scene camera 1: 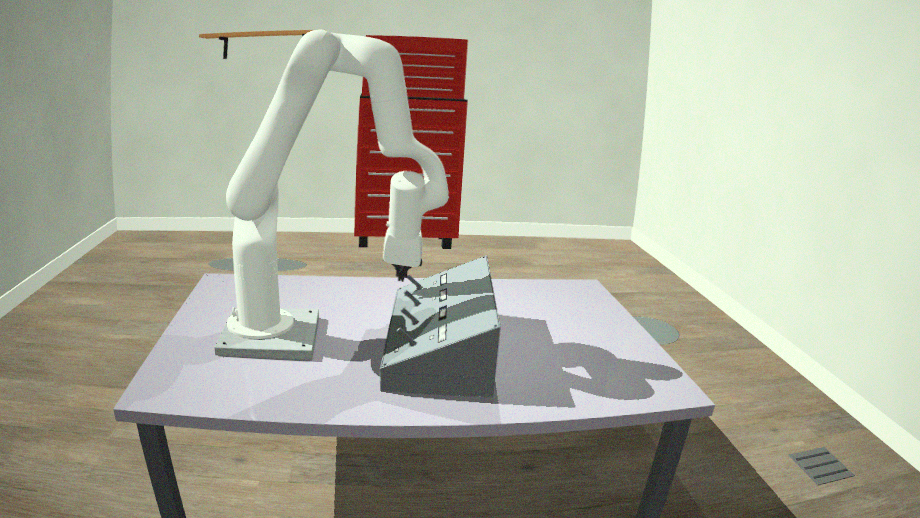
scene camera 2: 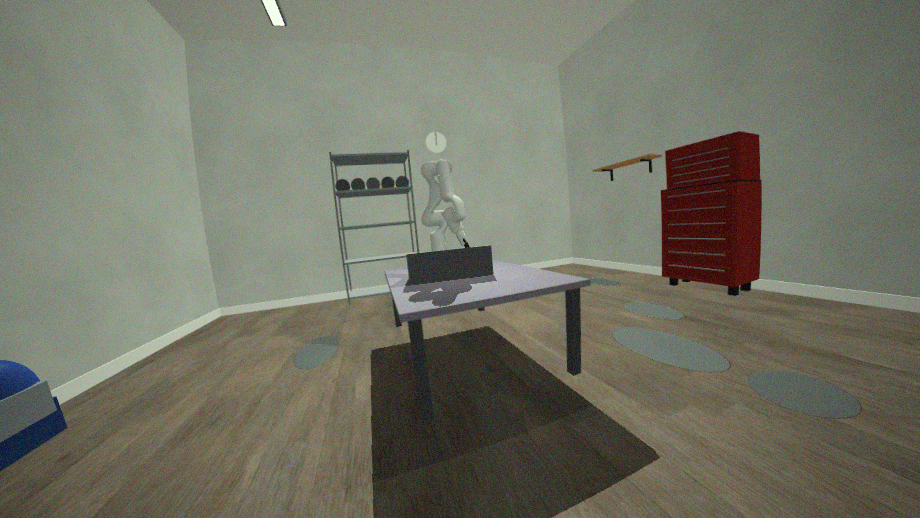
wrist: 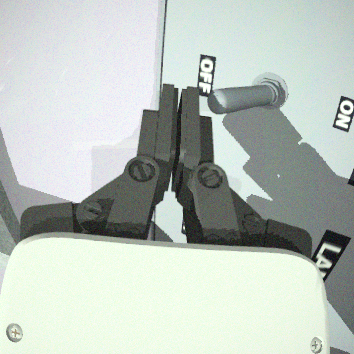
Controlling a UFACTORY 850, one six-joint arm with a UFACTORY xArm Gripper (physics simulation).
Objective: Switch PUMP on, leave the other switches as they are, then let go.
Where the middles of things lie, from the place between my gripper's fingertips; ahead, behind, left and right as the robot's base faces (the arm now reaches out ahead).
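Labels:
My hand is 1 cm above the pump lever (wrist: 220,100) and still 3 cm short of it. There is a sloped switch panel (scene camera 1: 456,332) too, and that one is 4 cm below my hand, 11 cm ahead of it and 18 cm to the right of it.

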